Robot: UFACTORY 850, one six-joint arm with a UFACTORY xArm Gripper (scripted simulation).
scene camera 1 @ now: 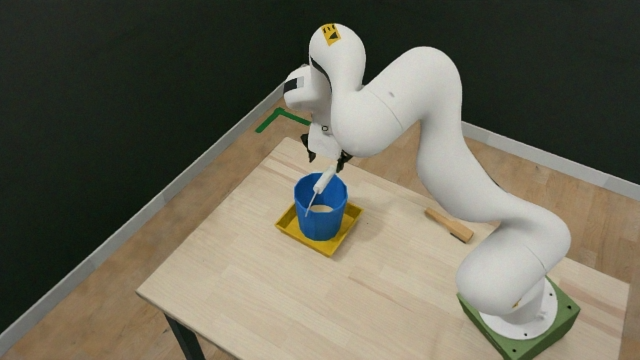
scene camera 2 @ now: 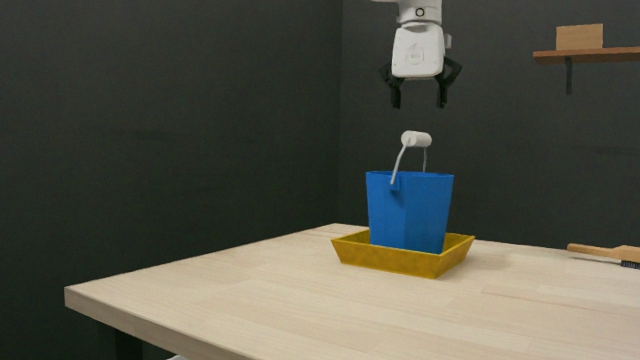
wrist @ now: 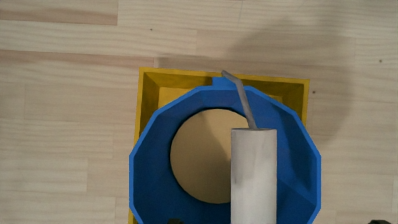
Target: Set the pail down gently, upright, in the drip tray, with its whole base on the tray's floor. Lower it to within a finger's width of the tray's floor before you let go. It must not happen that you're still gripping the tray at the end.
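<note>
You'd find my gripper at (scene camera 2: 418, 108) and at (scene camera 1: 325, 165). There's a blue pail, and I see that at (scene camera 2: 411, 214) and (scene camera 1: 324, 217). I can see a yellow drip tray too, at (scene camera 2: 354, 249) and again at (scene camera 1: 288, 224).
</note>
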